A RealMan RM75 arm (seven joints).
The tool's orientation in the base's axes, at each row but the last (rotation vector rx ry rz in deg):
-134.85, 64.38, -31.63
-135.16, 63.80, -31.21
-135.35, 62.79, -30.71
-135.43, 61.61, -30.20
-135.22, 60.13, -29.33
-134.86, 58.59, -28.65
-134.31, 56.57, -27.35
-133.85, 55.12, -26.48
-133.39, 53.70, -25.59
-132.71, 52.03, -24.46
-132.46, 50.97, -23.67
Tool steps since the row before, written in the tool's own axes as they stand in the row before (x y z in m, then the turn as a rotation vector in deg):
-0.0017, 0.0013, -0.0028, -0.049, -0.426, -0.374
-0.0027, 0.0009, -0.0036, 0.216, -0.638, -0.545
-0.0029, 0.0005, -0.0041, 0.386, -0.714, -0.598
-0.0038, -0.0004, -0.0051, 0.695, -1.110, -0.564
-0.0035, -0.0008, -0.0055, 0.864, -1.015, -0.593
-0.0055, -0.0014, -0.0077, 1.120, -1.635, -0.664
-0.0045, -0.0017, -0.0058, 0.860, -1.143, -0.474
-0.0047, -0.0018, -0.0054, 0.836, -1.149, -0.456
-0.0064, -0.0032, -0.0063, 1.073, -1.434, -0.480
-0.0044, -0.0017, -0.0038, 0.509, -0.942, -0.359
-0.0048, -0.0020, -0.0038, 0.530, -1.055, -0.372
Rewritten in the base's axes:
-0.0033, 0.0000, 0.0013, 0.029, 0.185, 0.537
-0.0041, 0.0008, 0.0020, 0.223, 0.052, 0.836
-0.0042, 0.0009, 0.0026, 0.343, -0.052, 0.947
-0.0048, 0.0018, 0.0038, 0.783, -0.056, 1.190
-0.0046, 0.0015, 0.0044, 0.820, -0.248, 1.181
-0.0068, 0.0025, 0.0063, 1.296, -0.104, 1.636
-0.0050, 0.0023, 0.0051, 0.953, -0.133, 1.160
-0.0050, 0.0025, 0.0049, 0.949, -0.105, 1.147
-0.0059, 0.0040, 0.0063, 1.249, -0.118, 1.365
-0.0041, 0.0025, 0.0037, 0.659, 0.041, 0.916
-0.0043, 0.0028, 0.0039, 0.724, 0.086, 1.000

